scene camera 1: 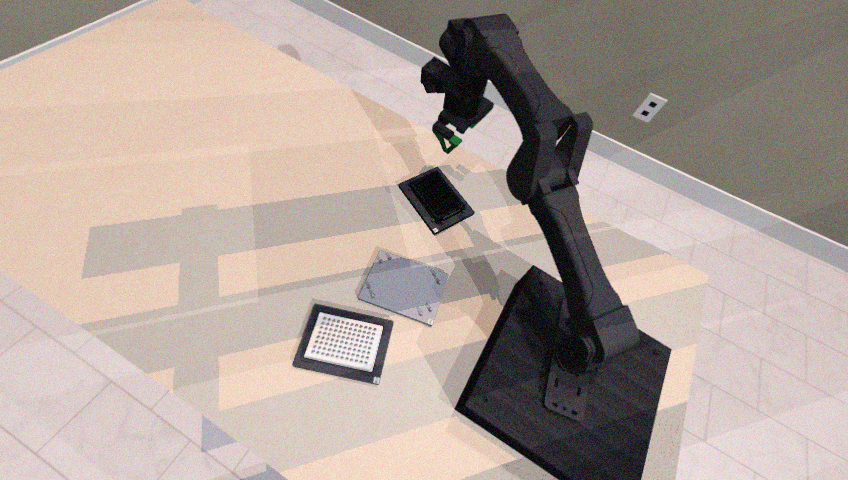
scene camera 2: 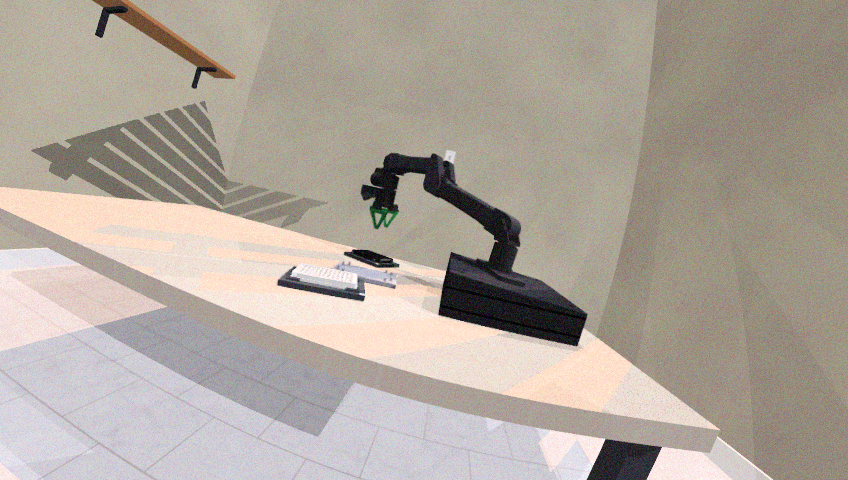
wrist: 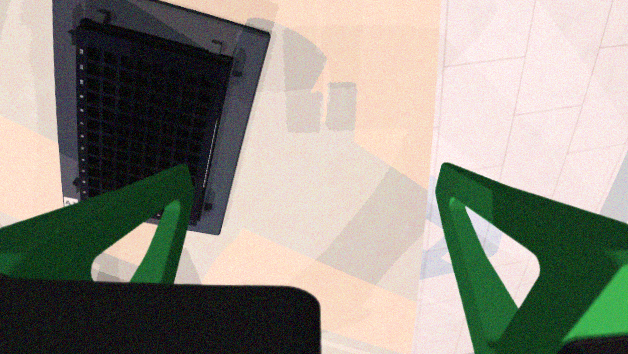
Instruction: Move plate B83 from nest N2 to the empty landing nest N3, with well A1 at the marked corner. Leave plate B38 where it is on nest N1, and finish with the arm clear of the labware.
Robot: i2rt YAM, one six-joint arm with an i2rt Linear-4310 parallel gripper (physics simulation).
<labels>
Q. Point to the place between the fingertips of my gripper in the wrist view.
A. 314, 177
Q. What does my gripper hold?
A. Nothing.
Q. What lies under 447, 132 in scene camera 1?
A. My gripper.
</labels>
